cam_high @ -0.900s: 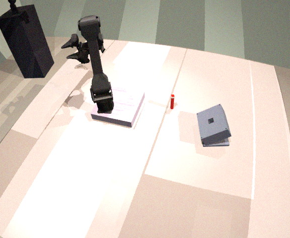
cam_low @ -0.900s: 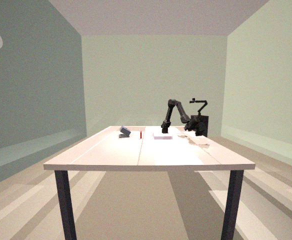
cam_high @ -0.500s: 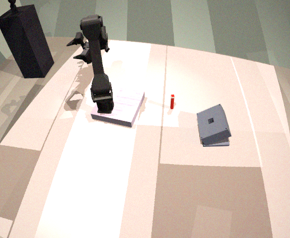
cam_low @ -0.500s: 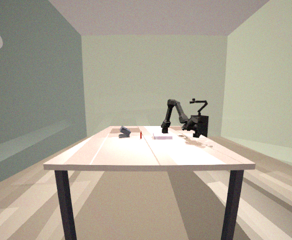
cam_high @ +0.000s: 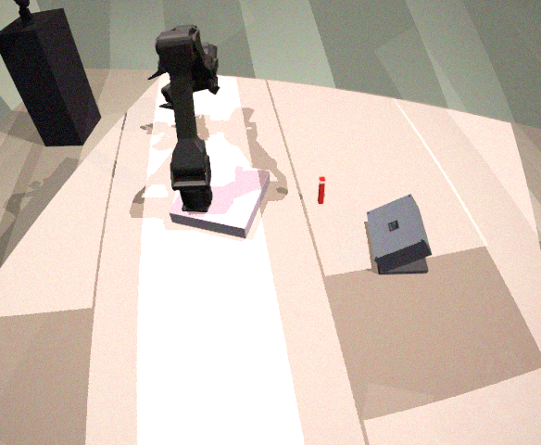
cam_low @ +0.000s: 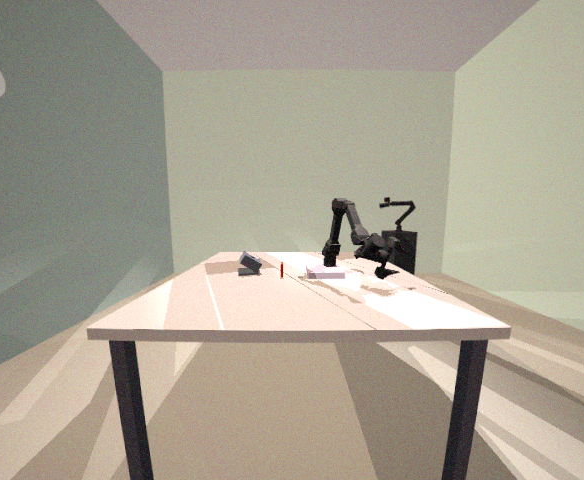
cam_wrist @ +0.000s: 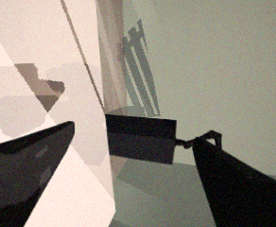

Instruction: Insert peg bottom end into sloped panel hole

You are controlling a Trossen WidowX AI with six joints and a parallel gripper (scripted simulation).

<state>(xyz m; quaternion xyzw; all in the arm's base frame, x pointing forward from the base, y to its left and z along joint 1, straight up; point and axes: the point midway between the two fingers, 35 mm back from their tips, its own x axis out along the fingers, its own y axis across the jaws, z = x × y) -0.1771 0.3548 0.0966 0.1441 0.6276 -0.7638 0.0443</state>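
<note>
The red square peg lies 50 cm ahead of my gripper tip, 31 cm to the right of it and 7 cm below it. From my gripper tip the other things lie so: panel (67 cm ahead, 44 cm to the right, 6 cm below).
</note>
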